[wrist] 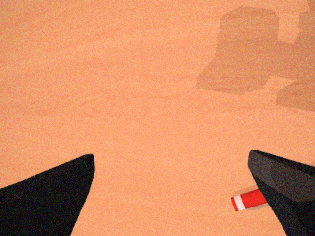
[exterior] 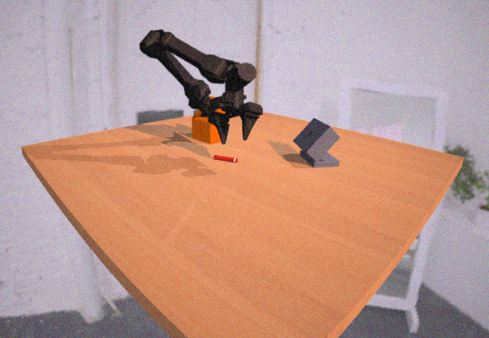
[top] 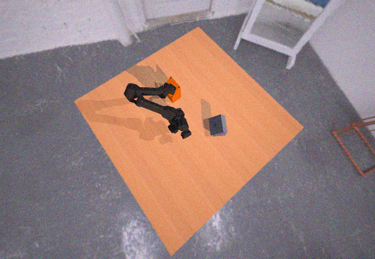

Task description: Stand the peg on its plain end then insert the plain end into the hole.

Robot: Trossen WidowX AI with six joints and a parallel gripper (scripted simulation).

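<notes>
Now: gripper tip 50 mm past the peg, 50 mm to the right of it and 80 mm above it. The rest, counted from my gripper tip: sloped panel: 150 mm ahead, 240 mm to the left, 10 mm below; then grey foot: 170 mm ahead, 260 mm to the left, 80 mm below.
</notes>
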